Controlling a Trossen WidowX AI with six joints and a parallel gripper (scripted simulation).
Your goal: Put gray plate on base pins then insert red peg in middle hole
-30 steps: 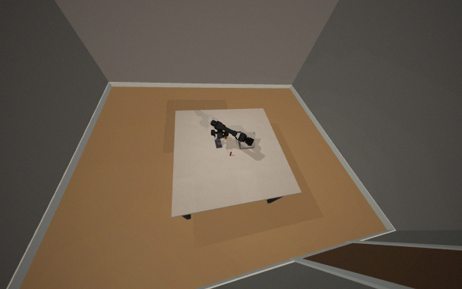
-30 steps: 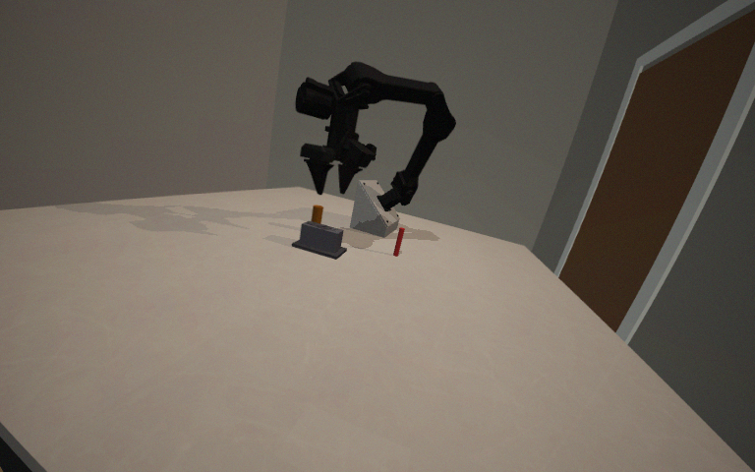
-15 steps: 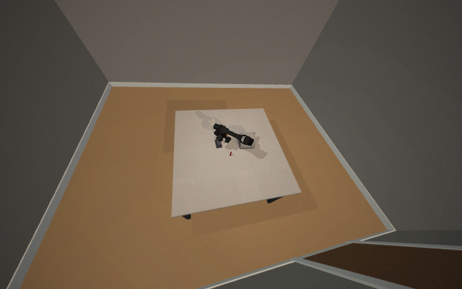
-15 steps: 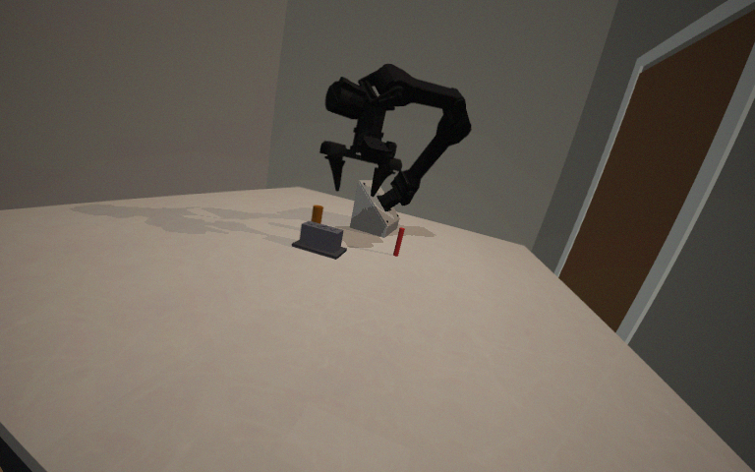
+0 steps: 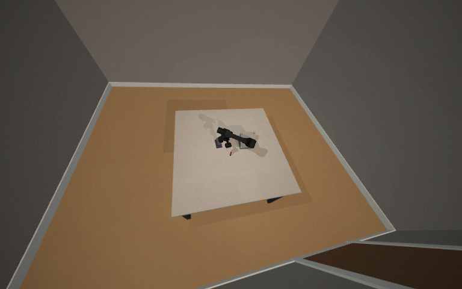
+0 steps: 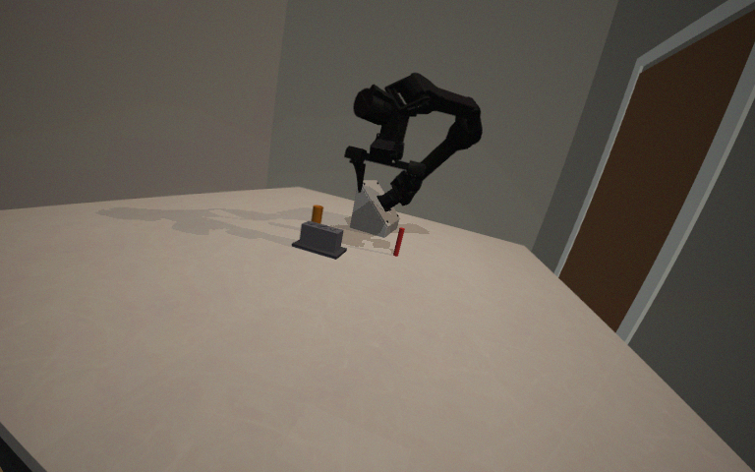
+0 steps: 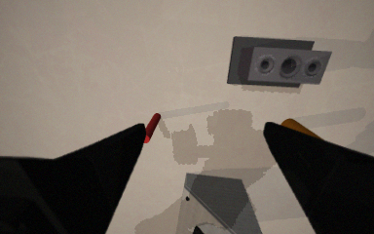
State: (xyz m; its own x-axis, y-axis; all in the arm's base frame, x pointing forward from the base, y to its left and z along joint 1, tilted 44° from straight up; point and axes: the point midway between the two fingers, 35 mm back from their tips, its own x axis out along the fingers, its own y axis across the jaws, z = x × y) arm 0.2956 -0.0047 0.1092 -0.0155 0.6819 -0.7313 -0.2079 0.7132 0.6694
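My gripper tip is now 110 mm above the red peg, 70 mm past it and 60 mm to the right of it. Round my gripper tip: orange peg 190 mm to the right, 110 mm below, 40 mm behind; then gray plate 110 mm below, 100 mm to the right, 60 mm ahead; then dark base 150 mm below, 100 mm to the right, 60 mm ahead.
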